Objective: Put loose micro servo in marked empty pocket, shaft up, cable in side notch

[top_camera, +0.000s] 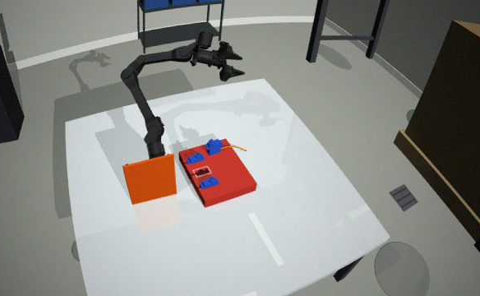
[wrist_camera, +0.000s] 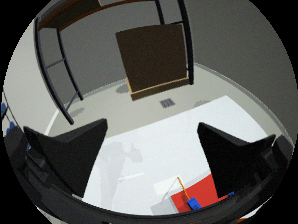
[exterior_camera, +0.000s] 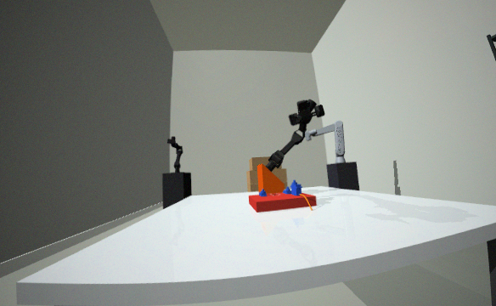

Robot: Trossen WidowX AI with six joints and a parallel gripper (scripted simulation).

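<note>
Now: gripper tip 10 cm past the red deck, 16 cm to the left of it and 42 cm above it.
</note>
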